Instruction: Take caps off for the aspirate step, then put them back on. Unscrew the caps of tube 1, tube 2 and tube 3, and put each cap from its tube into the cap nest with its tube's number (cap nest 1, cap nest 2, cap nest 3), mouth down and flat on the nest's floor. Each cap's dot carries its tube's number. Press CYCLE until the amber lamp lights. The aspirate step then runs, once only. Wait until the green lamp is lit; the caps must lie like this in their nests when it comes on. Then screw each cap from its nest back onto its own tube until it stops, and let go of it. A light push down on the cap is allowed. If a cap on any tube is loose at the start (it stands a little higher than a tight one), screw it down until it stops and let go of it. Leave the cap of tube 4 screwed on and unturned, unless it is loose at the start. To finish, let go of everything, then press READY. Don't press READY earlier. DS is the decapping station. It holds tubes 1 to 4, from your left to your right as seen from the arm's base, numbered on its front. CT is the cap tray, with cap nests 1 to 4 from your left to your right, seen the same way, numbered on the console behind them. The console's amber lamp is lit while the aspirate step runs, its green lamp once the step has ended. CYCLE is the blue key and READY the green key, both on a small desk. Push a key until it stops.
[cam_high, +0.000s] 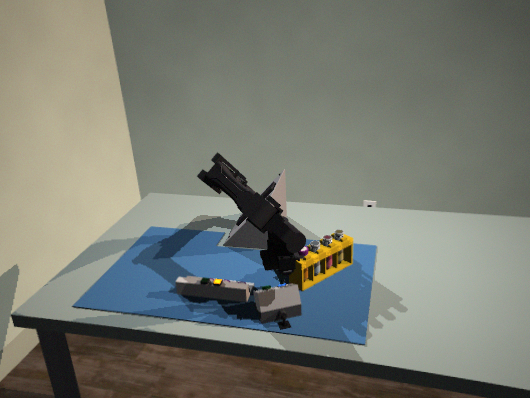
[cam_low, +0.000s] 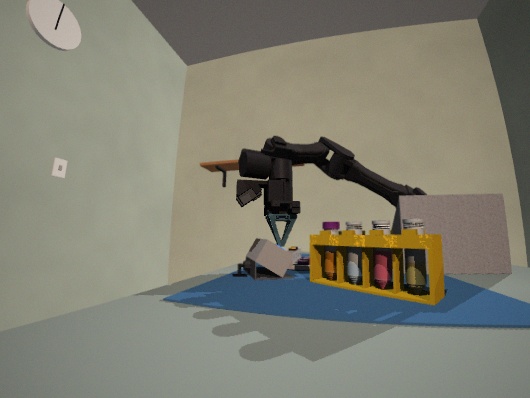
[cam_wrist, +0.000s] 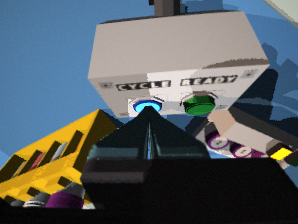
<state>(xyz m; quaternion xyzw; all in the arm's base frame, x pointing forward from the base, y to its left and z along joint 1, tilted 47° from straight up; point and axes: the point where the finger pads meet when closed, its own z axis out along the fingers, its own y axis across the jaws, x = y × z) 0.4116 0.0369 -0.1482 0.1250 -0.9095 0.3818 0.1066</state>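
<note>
My hand is 10 mm above the blue cycle key. The rest, counted from my hand: green ready key: 40 mm to the right, 20 mm ahead, 10 mm below; small key desk: 20 mm to the right, 20 mm below, 20 mm ahead.
</note>
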